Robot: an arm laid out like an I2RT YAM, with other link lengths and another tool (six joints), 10 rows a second.
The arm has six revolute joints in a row. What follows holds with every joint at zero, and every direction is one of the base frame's. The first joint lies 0.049 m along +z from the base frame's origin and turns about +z. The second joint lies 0.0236 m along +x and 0.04 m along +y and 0.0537 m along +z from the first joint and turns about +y. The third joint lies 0.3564 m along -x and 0.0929 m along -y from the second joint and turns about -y. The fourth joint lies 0.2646 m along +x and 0.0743 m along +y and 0.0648 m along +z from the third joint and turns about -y. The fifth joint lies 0.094 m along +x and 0.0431 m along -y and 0.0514 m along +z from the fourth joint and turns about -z. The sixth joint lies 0.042 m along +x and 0.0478 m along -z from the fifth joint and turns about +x. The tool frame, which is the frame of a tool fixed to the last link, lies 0.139 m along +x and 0.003 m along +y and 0.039 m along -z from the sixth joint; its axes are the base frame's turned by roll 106.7, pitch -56 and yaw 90 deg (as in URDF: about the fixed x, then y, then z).
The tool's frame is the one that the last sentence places.
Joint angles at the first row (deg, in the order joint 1, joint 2, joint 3, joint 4, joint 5, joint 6):
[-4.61 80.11 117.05 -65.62 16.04 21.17]
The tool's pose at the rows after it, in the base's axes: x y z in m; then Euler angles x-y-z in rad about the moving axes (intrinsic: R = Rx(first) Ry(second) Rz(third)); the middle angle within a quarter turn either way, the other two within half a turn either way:
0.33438 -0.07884 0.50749 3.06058 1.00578 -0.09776
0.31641 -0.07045 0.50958 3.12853 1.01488 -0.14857
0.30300 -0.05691 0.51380 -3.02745 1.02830 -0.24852
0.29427 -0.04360 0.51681 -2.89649 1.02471 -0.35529
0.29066 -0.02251 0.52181 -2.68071 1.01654 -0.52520
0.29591 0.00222 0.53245 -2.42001 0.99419 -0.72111
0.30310 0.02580 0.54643 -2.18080 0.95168 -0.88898
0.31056 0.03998 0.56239 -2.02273 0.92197 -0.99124
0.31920 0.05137 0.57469 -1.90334 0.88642 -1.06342
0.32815 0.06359 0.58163 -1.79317 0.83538 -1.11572
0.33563 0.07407 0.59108 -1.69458 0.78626 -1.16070
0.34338 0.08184 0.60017 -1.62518 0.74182 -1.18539
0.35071 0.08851 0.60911 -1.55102 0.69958 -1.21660
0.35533 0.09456 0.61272 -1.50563 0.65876 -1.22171
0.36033 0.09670 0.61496 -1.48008 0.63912 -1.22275
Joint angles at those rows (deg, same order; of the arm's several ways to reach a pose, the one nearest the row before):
[-4.61 77.82 116.32 -67.23 14.92 21.60]
[-4.58 75.57 115.78 -68.74 12.86 22.15]
[-4.56 73.89 115.96 -70.02 9.12 22.96]
[-4.56 73.13 116.69 -71.40 5.26 23.51]
[-4.57 72.39 116.57 -71.07 -1.04 24.92]
[-4.59 72.50 116.35 -68.69 -8.64 27.48]
[-4.52 72.96 116.02 -65.22 -15.90 30.85]
[-4.58 73.90 116.71 -62.19 -20.56 34.04]
[-4.57 74.92 116.86 -58.94 -24.43 36.88]
[-4.57 75.39 114.88 -54.22 -28.77 40.28]
[-4.56 75.94 113.39 -49.40 -32.65 43.84]
[-4.57 77.07 113.15 -45.77 -35.82 46.86]
[-4.62 77.67 111.62 -40.47 -38.72 50.36]
[-4.54 78.11 110.07 -36.50 -41.20 53.23]
[-4.62 78.67 109.39 -34.03 -42.49 55.04]

